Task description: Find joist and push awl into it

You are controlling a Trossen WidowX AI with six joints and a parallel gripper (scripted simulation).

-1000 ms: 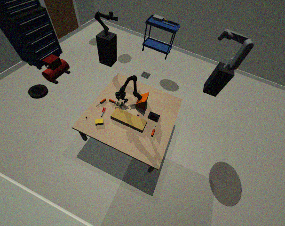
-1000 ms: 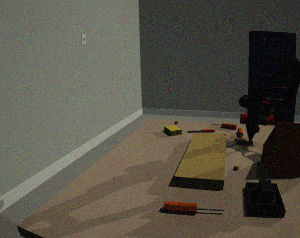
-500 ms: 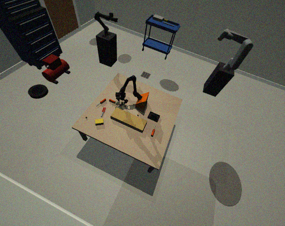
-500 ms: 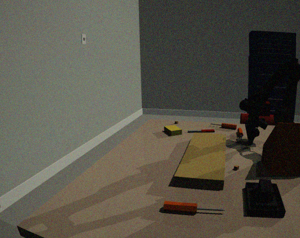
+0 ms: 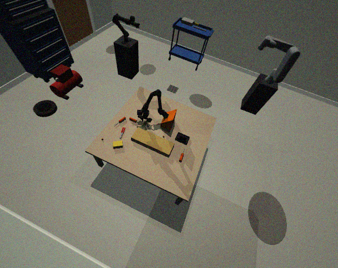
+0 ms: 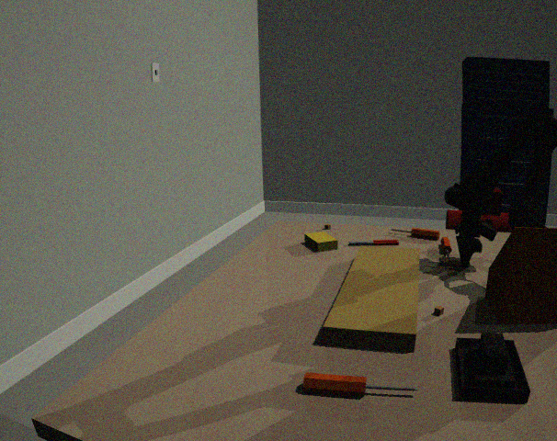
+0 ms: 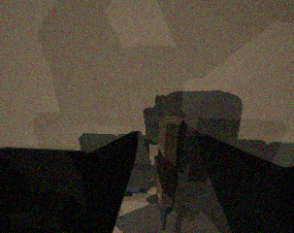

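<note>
Now: the awl 60 mm ahead of my gripper tip. From my gripper tip the other things lie so: black tray 20 mm ahead, 560 mm to the left, 10 mm above; yellow block 460 mm ahead, 130 mm to the right, 10 mm above; stud finder 10 mm ahead, 570 mm to the left, 50 mm above.
</note>
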